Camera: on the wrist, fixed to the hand. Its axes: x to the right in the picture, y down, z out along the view.
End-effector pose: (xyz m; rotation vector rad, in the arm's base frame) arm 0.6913 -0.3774 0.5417 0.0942 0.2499 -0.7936
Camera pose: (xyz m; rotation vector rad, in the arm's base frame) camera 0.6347 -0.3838 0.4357 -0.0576 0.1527 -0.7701
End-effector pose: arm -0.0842 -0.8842 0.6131 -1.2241 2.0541 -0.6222
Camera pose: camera -0.1393 -0.8909 0.7198 -1.2749 1.9915 -0.4147
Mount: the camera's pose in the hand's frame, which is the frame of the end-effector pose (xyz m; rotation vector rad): -0.0064 -0.0439 -0.1118 -0.1022 -0.1443 0.0125
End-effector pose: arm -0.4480 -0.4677 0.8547 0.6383 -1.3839 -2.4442
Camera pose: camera -0.3877 -0.5257 0.7683 0.4363 -1.2986 -2.5758
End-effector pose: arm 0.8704 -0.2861 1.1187 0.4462 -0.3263 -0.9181
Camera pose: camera 0.8873 -0.2783 0.9999 0.2843 -0.4111 -0.9524
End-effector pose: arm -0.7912 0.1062 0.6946 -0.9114 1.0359 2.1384
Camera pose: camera -0.7191 0.0355 0.6292 -0.7855 0.8701 2.2485
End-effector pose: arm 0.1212 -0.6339 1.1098 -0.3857 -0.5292 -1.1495
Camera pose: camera 0.1004 -0.7061 1.0159 -0.5626 -0.5944 -1.1449
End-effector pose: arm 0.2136 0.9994 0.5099 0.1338 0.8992 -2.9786
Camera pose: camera 0.2260 1.0978 0.4419 -0.0765 1.0252 -2.8783
